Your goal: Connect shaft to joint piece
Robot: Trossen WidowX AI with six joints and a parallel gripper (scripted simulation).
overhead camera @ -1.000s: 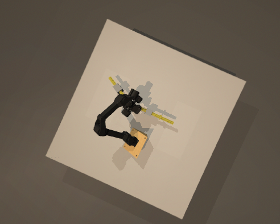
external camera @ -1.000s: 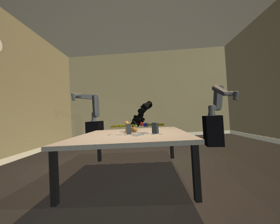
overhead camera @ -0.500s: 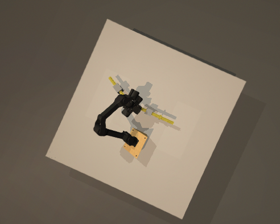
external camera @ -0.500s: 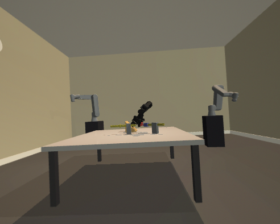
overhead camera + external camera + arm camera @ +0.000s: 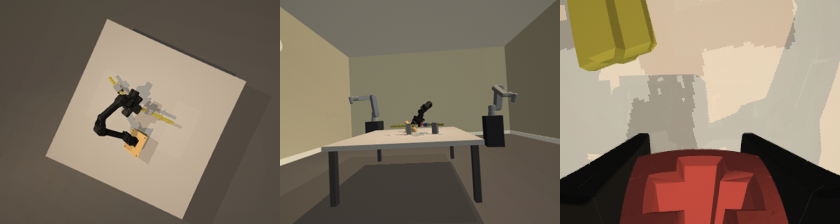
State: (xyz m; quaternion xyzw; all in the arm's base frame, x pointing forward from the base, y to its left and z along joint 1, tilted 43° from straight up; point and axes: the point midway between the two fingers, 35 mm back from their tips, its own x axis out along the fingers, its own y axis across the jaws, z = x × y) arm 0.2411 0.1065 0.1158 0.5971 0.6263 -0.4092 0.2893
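My gripper tip is 3 cm below the red joint piece and 2 cm to the right of it.
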